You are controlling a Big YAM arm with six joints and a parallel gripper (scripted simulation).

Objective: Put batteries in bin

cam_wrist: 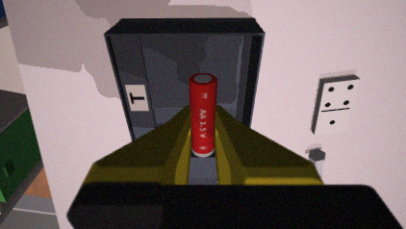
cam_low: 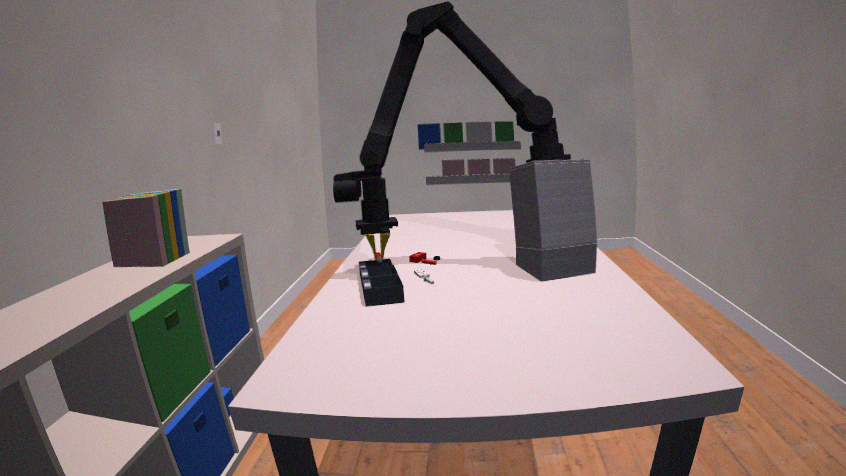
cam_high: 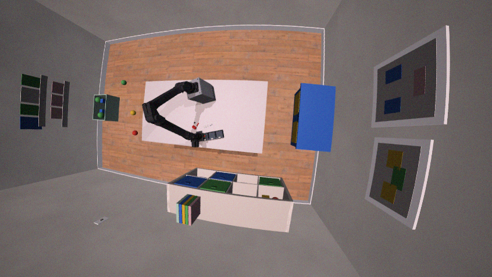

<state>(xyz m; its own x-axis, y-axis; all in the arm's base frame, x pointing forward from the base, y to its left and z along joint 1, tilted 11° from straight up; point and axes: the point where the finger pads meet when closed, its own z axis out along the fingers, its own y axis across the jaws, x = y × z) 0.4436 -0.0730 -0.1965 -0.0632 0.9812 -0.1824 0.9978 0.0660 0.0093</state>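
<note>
My hand is 160 mm past the black nut, 110 mm to the left of it and 50 mm above it. The rest, counted from my hand: three-compartment bin (80 mm to the left, 30 mm below); grey bolt (110 mm behind, 80 mm to the left, 50 mm below); white domino (100 mm behind, 10 mm to the left, 50 mm below).
</note>
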